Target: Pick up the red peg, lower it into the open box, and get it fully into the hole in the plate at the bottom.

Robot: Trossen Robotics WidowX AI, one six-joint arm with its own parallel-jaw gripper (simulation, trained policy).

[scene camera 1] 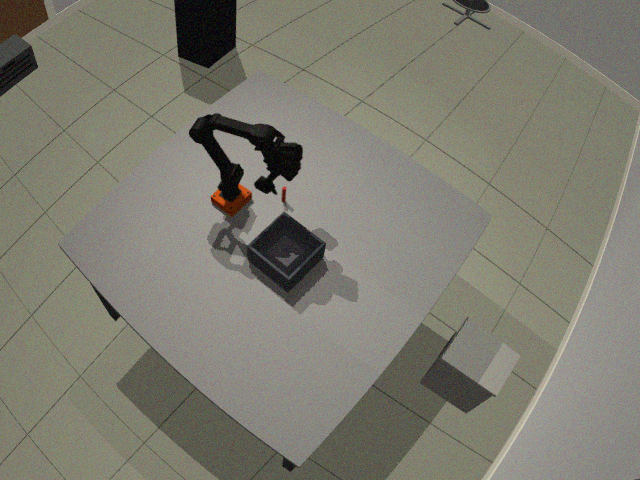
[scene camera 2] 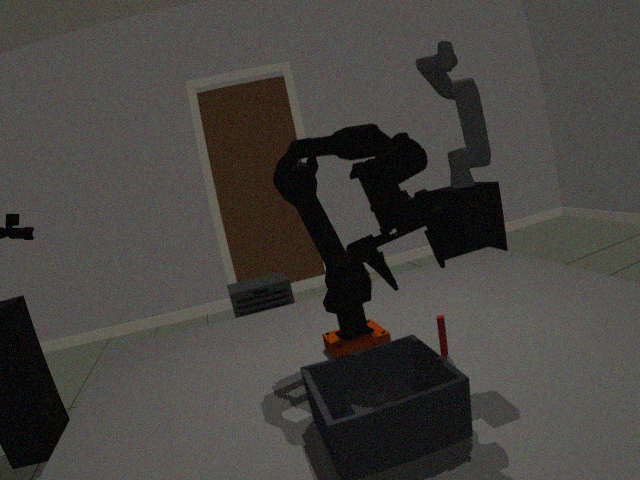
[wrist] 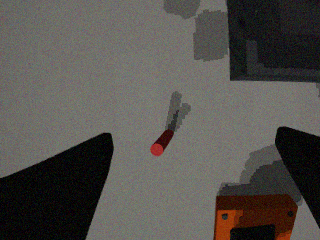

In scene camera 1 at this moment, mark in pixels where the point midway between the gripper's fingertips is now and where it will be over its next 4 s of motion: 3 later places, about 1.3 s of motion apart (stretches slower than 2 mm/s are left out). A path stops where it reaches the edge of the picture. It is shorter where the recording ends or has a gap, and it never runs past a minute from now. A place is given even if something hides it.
My gripper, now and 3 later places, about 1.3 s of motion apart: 284,185; 282,195; 285,200; 285,242
